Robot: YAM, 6 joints.
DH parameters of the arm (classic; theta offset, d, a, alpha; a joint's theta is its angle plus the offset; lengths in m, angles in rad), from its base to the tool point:
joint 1: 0 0.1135 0.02 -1.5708
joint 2: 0 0 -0.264 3.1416
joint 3: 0.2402 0 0.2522 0
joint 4: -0.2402 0 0.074 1.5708
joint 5: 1.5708 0 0 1.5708
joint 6: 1.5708 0.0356 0 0
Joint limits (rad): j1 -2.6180..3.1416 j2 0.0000..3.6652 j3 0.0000..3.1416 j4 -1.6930..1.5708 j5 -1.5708..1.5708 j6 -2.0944..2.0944
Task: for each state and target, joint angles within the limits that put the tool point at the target. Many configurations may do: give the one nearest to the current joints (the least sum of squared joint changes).
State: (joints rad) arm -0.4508 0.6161 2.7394 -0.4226 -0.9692 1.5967
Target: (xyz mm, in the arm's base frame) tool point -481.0 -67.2 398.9
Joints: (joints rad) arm 0.2009 0.3279 2.7689 -0.5544 -1.0104 1.5967
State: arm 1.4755 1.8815 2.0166 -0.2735 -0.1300 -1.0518
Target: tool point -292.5 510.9 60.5
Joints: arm 2.0823 2.7591 2.1783 -0.0832 -0.1403 -1.0518
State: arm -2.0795 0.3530 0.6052 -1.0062 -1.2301 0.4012
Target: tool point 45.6 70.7 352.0
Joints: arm -1.7316 0.0000 1.0019 -1.0042 -1.2419 0.4012
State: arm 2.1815 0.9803 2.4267 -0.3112 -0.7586 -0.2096
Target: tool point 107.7 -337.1 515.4
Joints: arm 1.9561 0.3877 2.3317 -0.5461 -0.8561 -0.2096
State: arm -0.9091 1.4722 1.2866 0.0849 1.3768 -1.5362
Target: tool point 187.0 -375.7 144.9
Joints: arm -1.0270 2.0811 1.2410 0.0935 1.3061 -1.5362
